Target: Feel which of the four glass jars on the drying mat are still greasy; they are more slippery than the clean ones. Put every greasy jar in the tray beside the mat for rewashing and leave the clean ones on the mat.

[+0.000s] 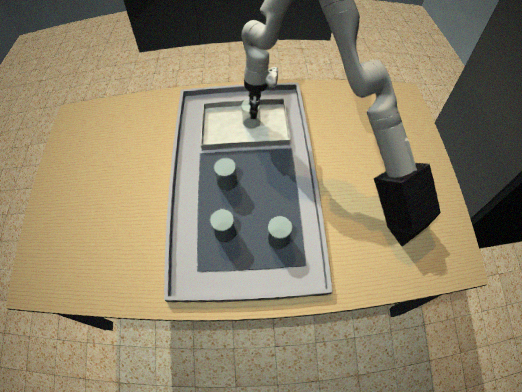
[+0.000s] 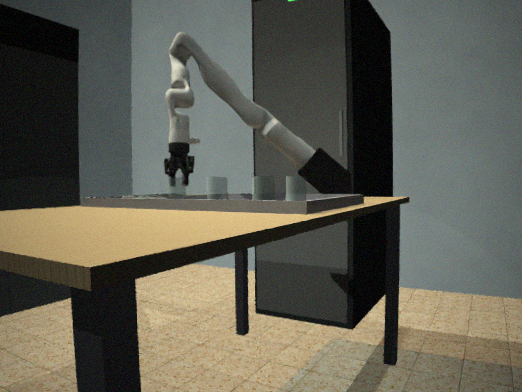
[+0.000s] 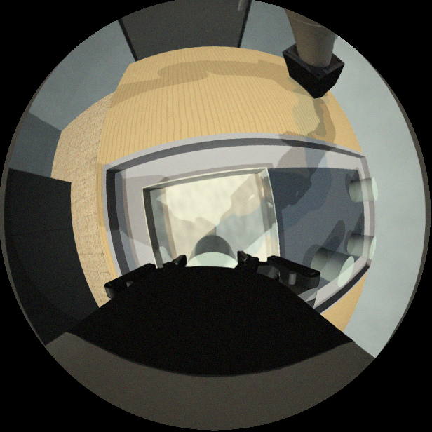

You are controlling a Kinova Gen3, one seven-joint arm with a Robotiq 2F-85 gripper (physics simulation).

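Places are measured from the arm's base along level axes (x ahead, y left, z up), in metres.
Where they show: gripper, between the fingertips: (image 1: 253, 111) (image 2: 178, 186); arm's base, origin of its link: (image 1: 401, 171) (image 2: 308, 160).
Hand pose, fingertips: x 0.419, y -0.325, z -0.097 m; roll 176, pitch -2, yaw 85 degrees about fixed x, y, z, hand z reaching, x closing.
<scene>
Each offset is from my fingertips to the centre of the thing. Level surfaces: height alone.
My gripper (image 1: 253, 116) (image 2: 178, 183) (image 3: 211, 260) is shut on a pale green-topped glass jar @[dx +0.009, dy +0.000, dz -0.011 m] (image 1: 246, 113) (image 2: 177, 190) (image 3: 214, 261), upright and low inside the cream tray @[dx +0.034, dy +0.010, dz -0.046 m] (image 1: 217, 132) (image 3: 190, 205). Whether its base touches the tray floor is hidden. Three jars stand upright on the dark drying mat @[dz -0.058 m] (image 1: 260, 175) (image 3: 325, 220): one jar @[dx +0.094, dy +0.245, dz -0.015 m] (image 1: 225, 168) (image 2: 217, 187) (image 3: 345, 271) nearest the tray, one jar @[dx +0.101, dy +0.416, dz -0.015 m] (image 1: 222, 221) (image 2: 263, 187) (image 3: 361, 245) farther along the same side, and one jar @[dx -0.054, dy +0.445, dz -0.015 m] (image 1: 280, 229) (image 2: 295, 187) (image 3: 363, 190) on the robot base's side. Grease is not visible on them.
A raised-edge grey surround (image 1: 250, 285) (image 2: 200, 204) (image 3: 235, 152) encloses the mat and tray on the wooden table @[dz -0.062 m] (image 1: 110, 200) (image 2: 125, 230) (image 3: 220, 105). The robot's black base block (image 1: 410, 200) (image 2: 324, 171) (image 3: 314, 75) stands beyond one long side.
</scene>
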